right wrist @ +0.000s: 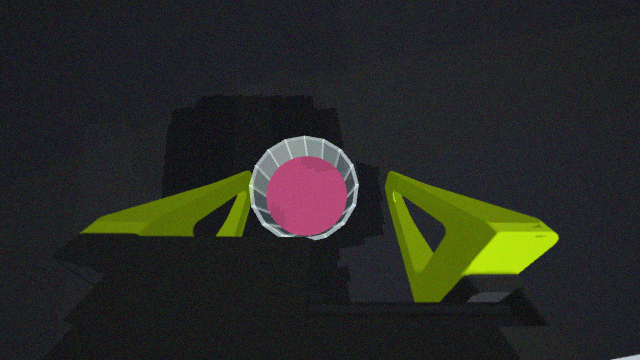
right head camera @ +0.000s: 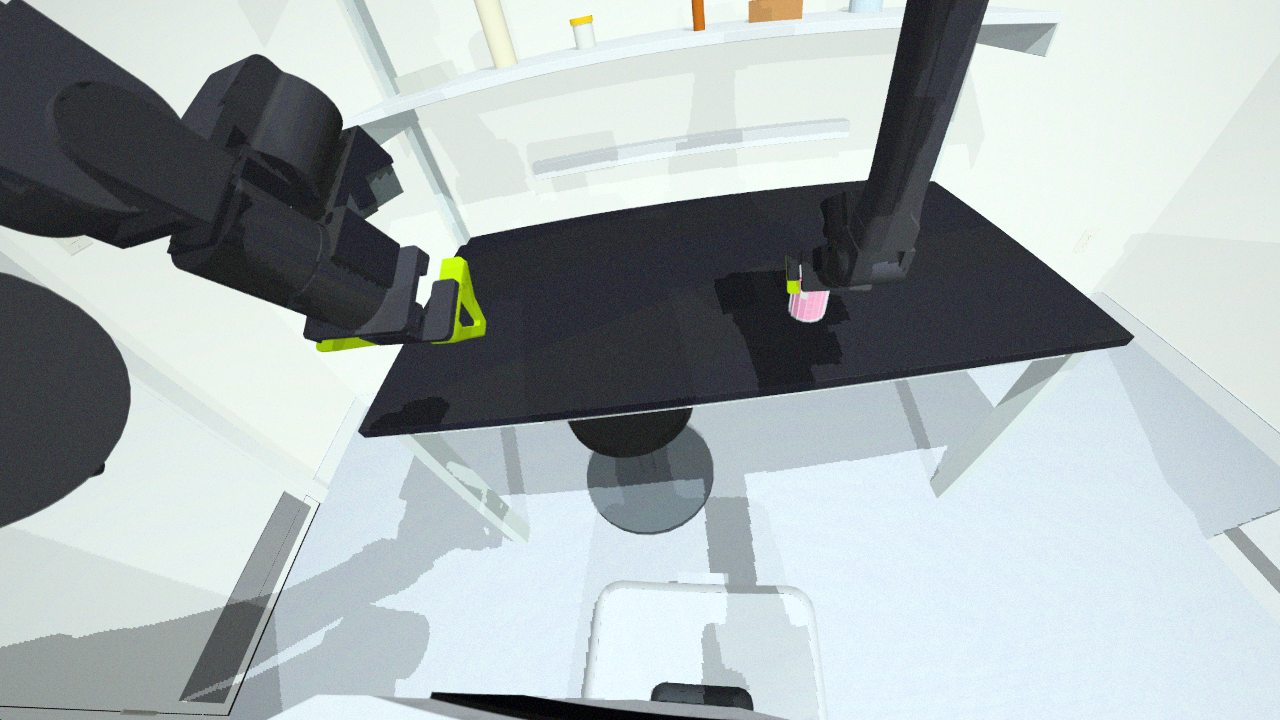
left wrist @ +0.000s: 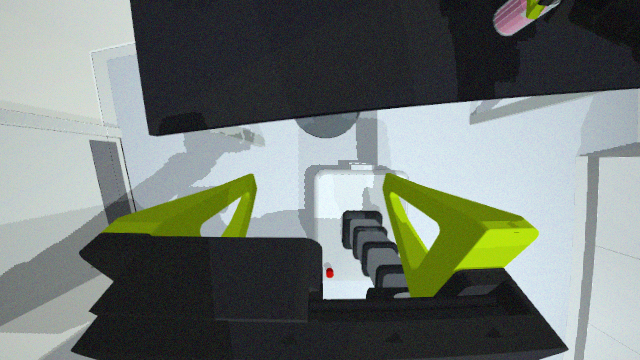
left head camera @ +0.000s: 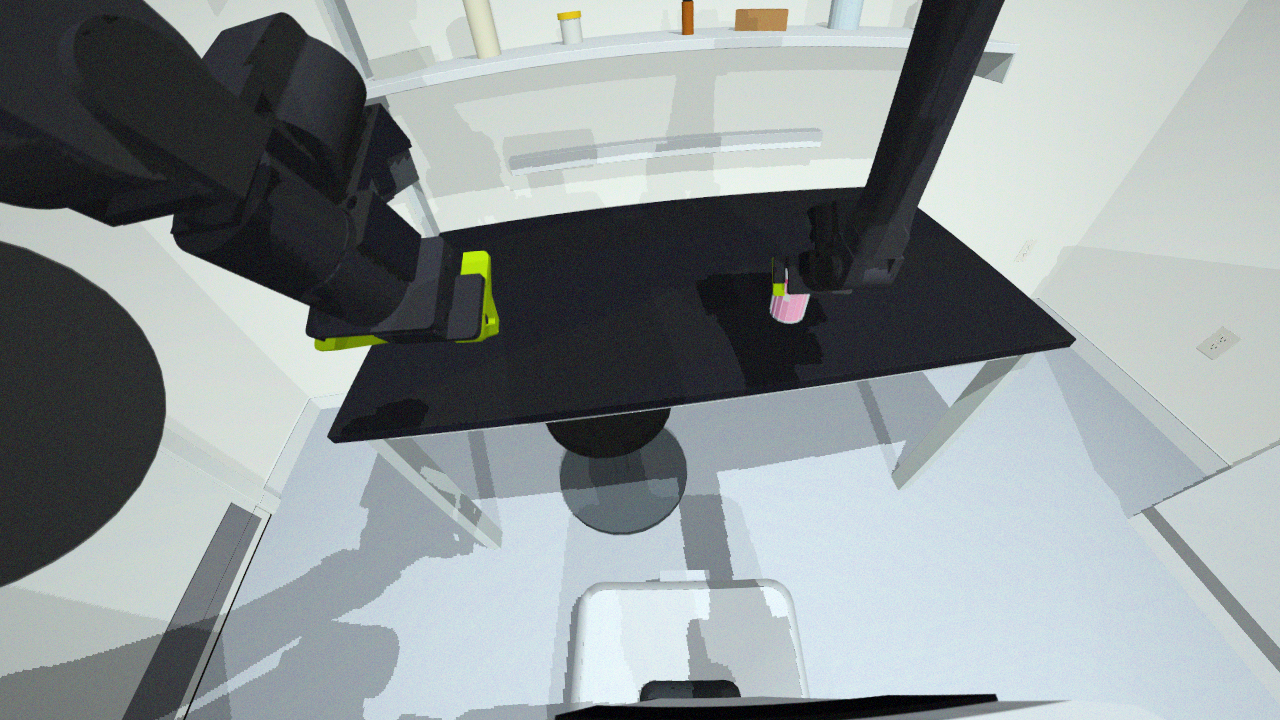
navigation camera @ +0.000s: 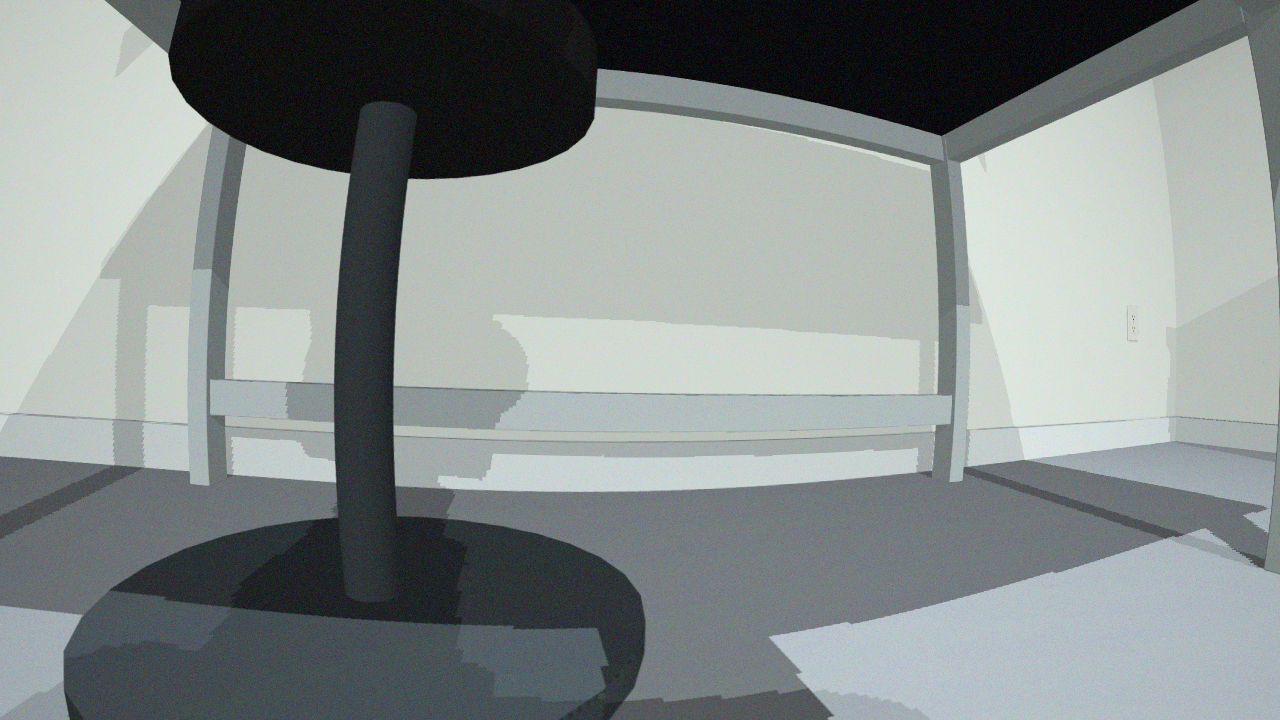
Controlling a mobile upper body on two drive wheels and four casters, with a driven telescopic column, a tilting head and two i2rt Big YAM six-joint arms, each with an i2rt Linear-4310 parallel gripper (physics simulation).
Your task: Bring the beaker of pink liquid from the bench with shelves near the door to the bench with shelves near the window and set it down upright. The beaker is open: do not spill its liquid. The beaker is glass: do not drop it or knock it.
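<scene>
The glass beaker of pink liquid [left head camera: 788, 308] [right head camera: 808, 306] [left wrist: 511, 19] [right wrist: 306, 197] stands upright on the black bench top [left head camera: 581, 268] [right head camera: 608, 295] [left wrist: 300, 60] [right wrist: 500, 100], right of its middle in the head views. My right gripper [left head camera: 787, 284] [right head camera: 799, 284] [right wrist: 319, 178] is open over the beaker. In the right wrist view the rim lies between the fingertips, close against the left-hand one, with a gap to the right-hand one; contact cannot be told. My left gripper [left head camera: 420, 335] [right head camera: 407, 338] [left wrist: 319, 180] is open and empty, at the bench's left end.
A wall shelf [left head camera: 626, 54] [right head camera: 653, 48] with bottles and a brown box hangs behind the bench. A round stool [left head camera: 622, 434] [right head camera: 644, 434] [navigation camera: 384, 71] stands partly under the bench's front edge. A dark round surface [left head camera: 71, 402] [right head camera: 53, 402] is at the far left.
</scene>
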